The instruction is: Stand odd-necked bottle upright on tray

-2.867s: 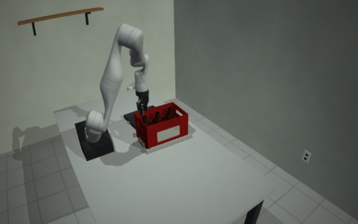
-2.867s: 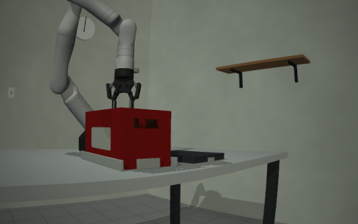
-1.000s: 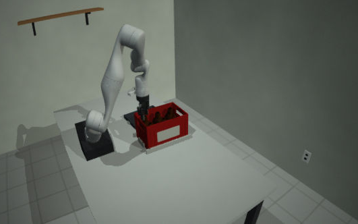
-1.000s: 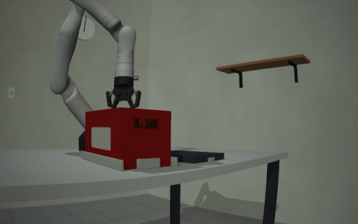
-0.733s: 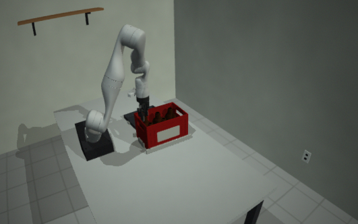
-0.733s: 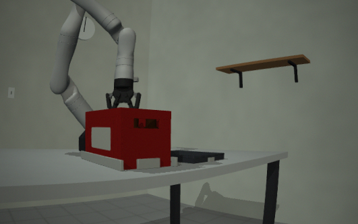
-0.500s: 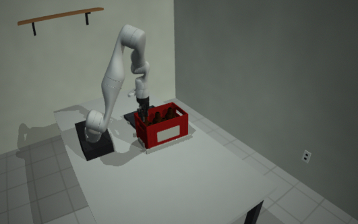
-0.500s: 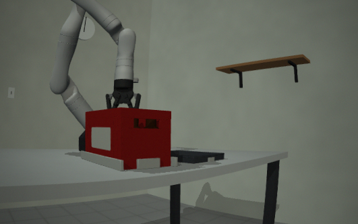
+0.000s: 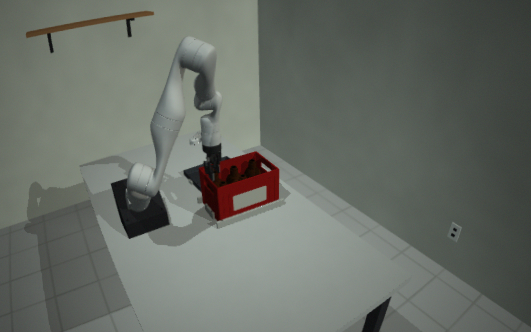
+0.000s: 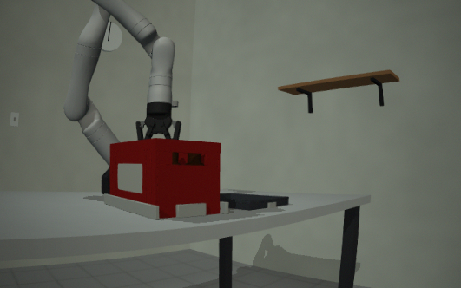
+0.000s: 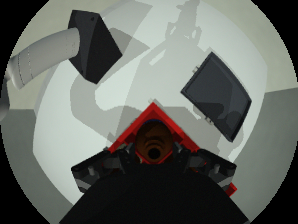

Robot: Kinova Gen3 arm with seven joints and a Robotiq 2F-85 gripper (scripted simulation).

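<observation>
Now: the red crate 90 mm ahead of my hand, 70 mm below it and 40 mm to the right of it. From my hand the other things lie so: dark tray 240 mm to the left, 140 mm below, 80 mm ahead.
</observation>
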